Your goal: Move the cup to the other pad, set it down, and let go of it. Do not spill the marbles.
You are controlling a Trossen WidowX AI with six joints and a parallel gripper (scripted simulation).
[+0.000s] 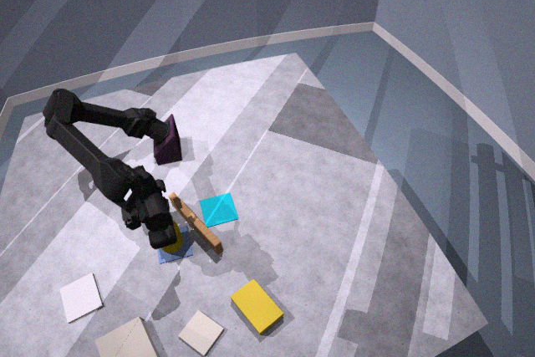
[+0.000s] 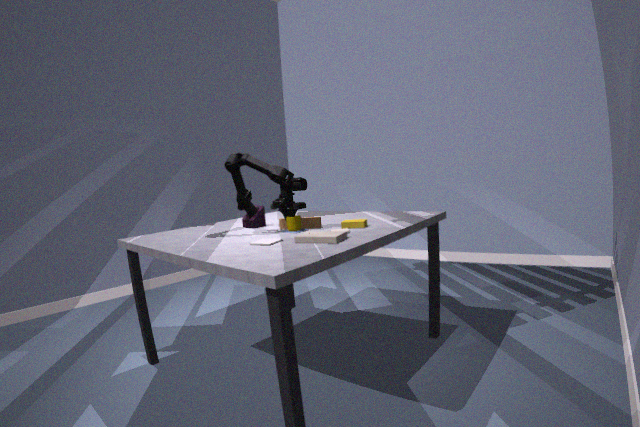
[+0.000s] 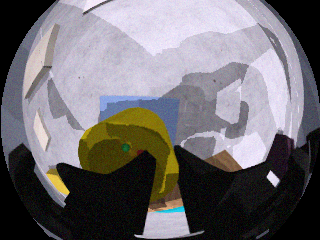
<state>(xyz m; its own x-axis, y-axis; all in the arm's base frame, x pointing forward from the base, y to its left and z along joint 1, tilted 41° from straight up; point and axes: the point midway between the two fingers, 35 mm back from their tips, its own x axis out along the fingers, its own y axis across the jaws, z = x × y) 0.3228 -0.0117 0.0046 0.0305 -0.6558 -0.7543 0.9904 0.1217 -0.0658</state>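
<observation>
Now: gripper tip 30 mm short of the blue pad, 10 mm to the right of it and 40 mm above it. Round my gripper tip: wooden bar: 10 mm behind, 80 mm to the left, 20 mm below; then cup: 20 mm ahead; then green marble: 40 mm ahead, 20 mm to the left, 20 mm below.
</observation>
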